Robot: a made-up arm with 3 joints.
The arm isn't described. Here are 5 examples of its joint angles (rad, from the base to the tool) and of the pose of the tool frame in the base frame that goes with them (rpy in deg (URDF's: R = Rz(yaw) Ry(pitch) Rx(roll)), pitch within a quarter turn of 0, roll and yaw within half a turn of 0; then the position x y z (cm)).
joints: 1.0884 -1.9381 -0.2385
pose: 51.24 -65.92 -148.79 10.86 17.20 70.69
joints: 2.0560 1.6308 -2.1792
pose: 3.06 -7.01 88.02 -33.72 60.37 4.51
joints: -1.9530 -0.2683 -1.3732
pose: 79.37 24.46 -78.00 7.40 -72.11 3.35
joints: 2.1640 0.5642 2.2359
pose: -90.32 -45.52 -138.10 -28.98 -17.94 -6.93
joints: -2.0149 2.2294 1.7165
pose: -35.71 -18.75 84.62 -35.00 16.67 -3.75
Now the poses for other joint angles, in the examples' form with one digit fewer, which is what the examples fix.
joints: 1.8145 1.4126 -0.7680
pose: -17.3 59.0 77.3 -30.8 52.8 -38.6
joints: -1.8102 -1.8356 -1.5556
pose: -15.2 14.6 -90.2 27.4 -62.3 -18.9
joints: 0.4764 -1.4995 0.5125
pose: -1.9 2.1 -86.4 30.5 -31.3 39.4
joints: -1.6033 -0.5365 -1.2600
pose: 61.0 10.8 -74.5 18.6 -67.6 21.7
